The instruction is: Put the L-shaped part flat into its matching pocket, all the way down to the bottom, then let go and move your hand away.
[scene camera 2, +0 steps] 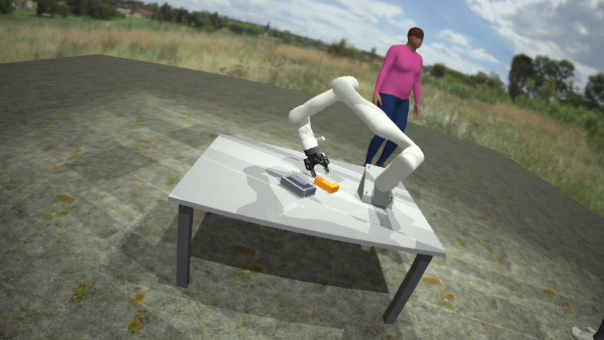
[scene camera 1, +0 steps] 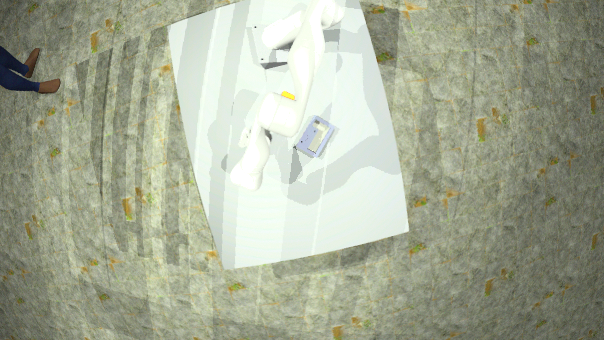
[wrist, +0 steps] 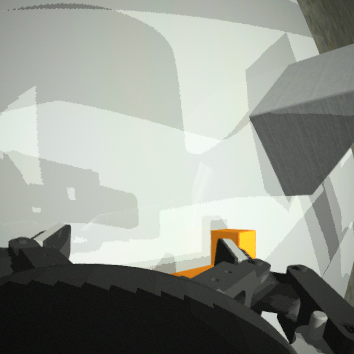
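Pixels of known places: gripper, fingertip midpoint: (scene camera 2: 321, 175) (wrist: 142, 248); arm's base, origin of the base link: (scene camera 2: 383, 183) (scene camera 1: 271, 39).
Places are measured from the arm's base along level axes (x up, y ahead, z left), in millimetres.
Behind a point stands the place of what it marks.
The orange L-shaped part (scene camera 1: 288, 95) @[x -64, y 228, z 31 mm] (scene camera 2: 326, 185) @[x -69, y 271, z 43 mm] (wrist: 249, 243) @[x -64, y 220, z 20 mm] lies on the table beside the blue-grey block with the pocket (scene camera 1: 306, 139) @[x -58, y 408, z 75 mm] (scene camera 2: 297, 188) @[x -64, y 401, z 168 mm], on the side towards the robot base. In scene camera 1 the arm covers much of the part. The pocket shows open, with a pale floor. My gripper (scene camera 2: 321, 172) @[x -64, y 300, z -53 mm] (wrist: 142, 248) @[x -64, y 300, z -53 mm] is open and empty, low and close to the part. In the wrist view the right fingertip overlaps the part's upright end, and the gripper body hides the rest of it. The fingers are hidden under the arm in scene camera 1.
The white table (scene camera 1: 350, 210) @[x -93, y 722, z 214 mm] (scene camera 2: 210, 185) @[x -94, y 752, z 297 mm] carries the arm's grey base plate (scene camera 1: 255, 45) @[x 57, y 26, z -57 mm] (scene camera 2: 368, 185) @[x -21, y 74, z 27 mm] (wrist: 305, 145) @[x -44, y 98, z -3 mm]. The base stands past the part, on the side away from the block. A person (scene camera 2: 400, 75) in a pink top stands beyond the table.
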